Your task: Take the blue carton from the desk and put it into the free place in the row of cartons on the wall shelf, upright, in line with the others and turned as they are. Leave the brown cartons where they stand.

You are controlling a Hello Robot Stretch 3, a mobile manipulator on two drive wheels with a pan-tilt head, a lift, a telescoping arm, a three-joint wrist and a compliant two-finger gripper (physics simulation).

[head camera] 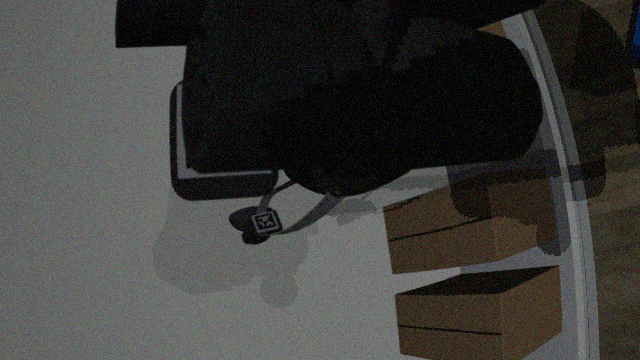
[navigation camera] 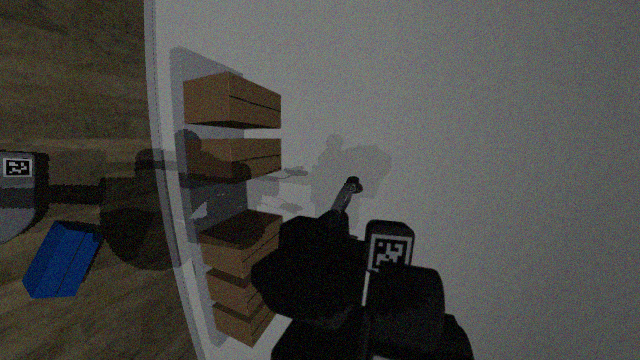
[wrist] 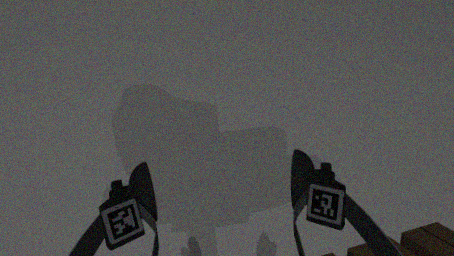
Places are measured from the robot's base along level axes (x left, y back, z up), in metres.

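Pixels of known places: gripper, fingertip midpoint: (navigation camera: 352, 210) (wrist: 222, 176).
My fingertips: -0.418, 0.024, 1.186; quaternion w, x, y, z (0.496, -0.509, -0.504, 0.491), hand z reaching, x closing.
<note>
Ahead of a thing's pixels: the offset from my fingertips to its middle, as dx, dy, dz. "spot": to the spot under its first point.
The blue carton @(+0.179, +0.344, -1.095) (navigation camera: 62, 260) lies on the wood-coloured surface at the lower left of the navigation view; a sliver of blue @(spot: +0.103, +0.302, -1.005) (head camera: 636, 37) shows at the head view's right edge. The wall shelf (navigation camera: 178, 90) (head camera: 537, 260) holds brown cartons @(-0.073, -0.266, -0.405) (navigation camera: 255, 102) (head camera: 450, 312) (wrist: 431, 241). In the navigation view two stand above a shadowed free place and three below it. My gripper (wrist: 222, 176) is open and empty, its fingers wide apart in front of the pale wall, out beyond the cartons' front faces. In the head view the wrist hides part of the row.
The wall (head camera: 75, 200) (navigation camera: 525, 125) (wrist: 225, 50) carries the arm's shadow. A grey robot part with a square tag (navigation camera: 18, 167) is at the navigation view's left edge, above the blue carton. The dark wrist body (head camera: 350, 100) (navigation camera: 320, 270) is beside the shelf row.
</note>
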